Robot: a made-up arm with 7 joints.
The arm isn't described. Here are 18 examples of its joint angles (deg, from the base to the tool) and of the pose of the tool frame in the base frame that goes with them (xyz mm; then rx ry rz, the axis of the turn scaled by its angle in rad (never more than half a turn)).
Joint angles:
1: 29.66 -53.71 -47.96 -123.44 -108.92 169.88 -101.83
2: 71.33 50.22 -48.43 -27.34 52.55 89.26 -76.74
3: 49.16 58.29 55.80 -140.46 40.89 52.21 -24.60
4: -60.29 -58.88 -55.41 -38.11 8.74 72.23 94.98
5: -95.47 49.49 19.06 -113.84 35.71 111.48 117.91
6: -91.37 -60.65 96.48 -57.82 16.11 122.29 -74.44
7: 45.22 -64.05 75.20 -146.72 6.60 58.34 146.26
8: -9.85 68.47 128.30 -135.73 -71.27 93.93 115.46
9: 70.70 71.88 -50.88 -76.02 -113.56 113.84 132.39
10: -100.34 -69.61 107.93 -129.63 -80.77 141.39 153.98
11: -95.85 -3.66 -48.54 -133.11 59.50 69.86 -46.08
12: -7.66 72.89 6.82 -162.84 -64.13 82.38 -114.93
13: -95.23 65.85 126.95 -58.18 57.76 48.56 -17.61
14: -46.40 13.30 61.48 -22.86 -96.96 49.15 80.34
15: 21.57 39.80 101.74 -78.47 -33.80 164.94 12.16
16: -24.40 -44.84 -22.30 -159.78 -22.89 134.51 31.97
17: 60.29 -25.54 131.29 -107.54 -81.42 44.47 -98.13
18: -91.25 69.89 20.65 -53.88 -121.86 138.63 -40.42
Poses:
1: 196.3 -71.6 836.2 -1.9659 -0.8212 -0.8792
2: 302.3 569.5 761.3 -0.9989 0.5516 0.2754
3: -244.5 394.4 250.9 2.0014 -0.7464 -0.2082
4: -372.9 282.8 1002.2 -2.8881 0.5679 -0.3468
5: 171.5 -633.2 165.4 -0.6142 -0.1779 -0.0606
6: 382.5 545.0 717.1 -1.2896 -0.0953 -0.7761
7: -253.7 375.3 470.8 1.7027 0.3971 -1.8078
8: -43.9 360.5 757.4 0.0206 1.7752 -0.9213
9: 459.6 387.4 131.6 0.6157 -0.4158 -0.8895
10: 455.3 98.3 193.4 0.9230 -0.2162 -1.8157
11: -357.4 -372.0 532.6 2.5556 0.9742 -0.6369
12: 32.9 122.0 55.4 1.2419 -0.9692 -2.2541
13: 272.2 -464.2 915.1 -0.0408 1.2063 0.9898
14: 383.3 -89.1 1055.7 -2.0015 0.2006 1.8251
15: 41.6 415.1 950.3 0.1164 1.3738 0.7963
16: 315.9 -173.9 751.1 1.2296 1.4950 -2.1731
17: -561.0 -114.3 494.5 -1.1505 -2.2354 -0.6984
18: 273.6 -612.2 256.7 -1.8172 1.2045 -1.8054
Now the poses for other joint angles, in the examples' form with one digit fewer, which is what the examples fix.
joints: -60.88 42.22 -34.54 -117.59 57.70 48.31 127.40
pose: 77 -549 193 0.121 -0.161 -0.299
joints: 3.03 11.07 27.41 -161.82 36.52 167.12 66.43
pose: 444 231 397 -0.977 -1.803 2.005
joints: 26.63 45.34 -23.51 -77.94 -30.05 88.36 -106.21
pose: 690 211 403 -2.219 1.171 -0.044
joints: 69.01 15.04 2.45 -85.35 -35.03 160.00 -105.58
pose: 41 581 798 -1.038 -1.094 0.363
